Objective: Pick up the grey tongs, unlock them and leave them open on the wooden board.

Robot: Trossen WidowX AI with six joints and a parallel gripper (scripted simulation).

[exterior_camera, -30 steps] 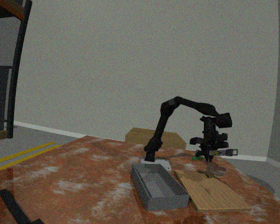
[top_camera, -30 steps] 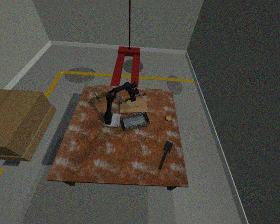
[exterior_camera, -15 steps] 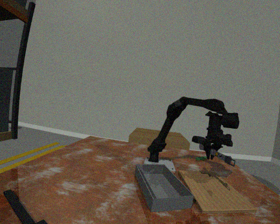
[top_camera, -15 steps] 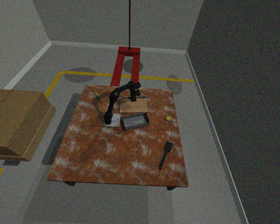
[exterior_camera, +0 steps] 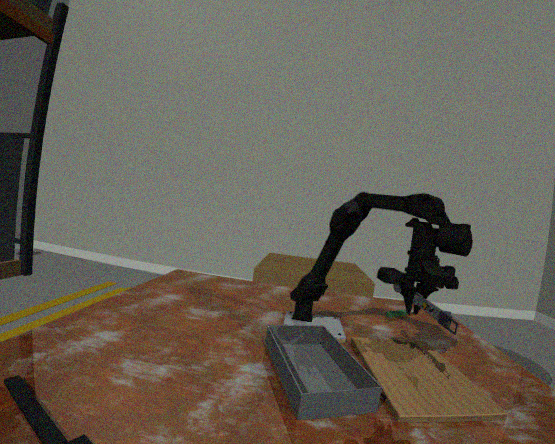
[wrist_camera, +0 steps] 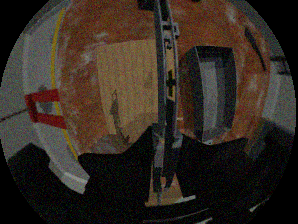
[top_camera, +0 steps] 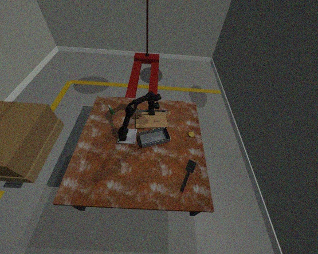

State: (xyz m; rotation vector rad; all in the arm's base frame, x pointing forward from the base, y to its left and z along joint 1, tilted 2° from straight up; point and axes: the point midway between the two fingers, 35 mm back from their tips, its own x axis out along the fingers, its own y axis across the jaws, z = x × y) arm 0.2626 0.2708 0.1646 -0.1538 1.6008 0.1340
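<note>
The wooden board is 15 cm below my gripper tip and 4 cm to the left of it. The rest, counted from my gripper tip: yellow disc: 47 cm ahead, 15 cm below, 10 cm to the right; grey roasting tin: 21 cm to the right, 13 cm below, 7 cm ahead; black spatula: 56 cm to the right, 43 cm ahead, 15 cm below.
</note>
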